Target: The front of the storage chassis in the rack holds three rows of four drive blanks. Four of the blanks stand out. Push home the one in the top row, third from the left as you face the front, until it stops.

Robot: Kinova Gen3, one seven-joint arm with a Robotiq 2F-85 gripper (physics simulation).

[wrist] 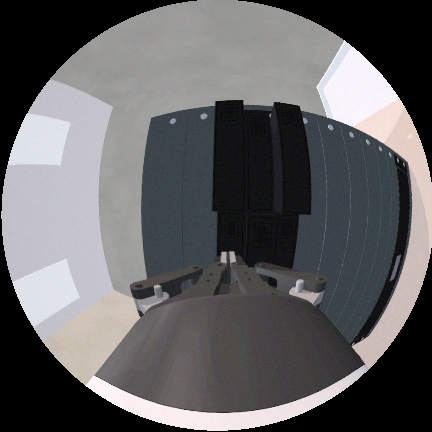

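Note:
The drive blanks are black and appear sideways, with their rows running up and down the picture. My gripper (227, 259) is shut and empty, its fingertips in front of the left line of blanks, which appears to be the top row. The blank just beyond the fingertips (231, 229) seems to be the third from the left; its lower part is hidden, and I cannot tell how far it stands out or whether the tips touch it. The end blank (228, 160) above it stands out, as does the end blank (294, 165) of the right line. A middle-line blank (261, 234) also looks raised.
Dark grey rack panels (165, 200) (312, 200) flank the chassis on both sides. The end blank of the middle line (258, 165) sits deeper between the two protruding ones. The gripper body hides the chassis's lower part. A grey wall (200, 55) shows beyond the rack.

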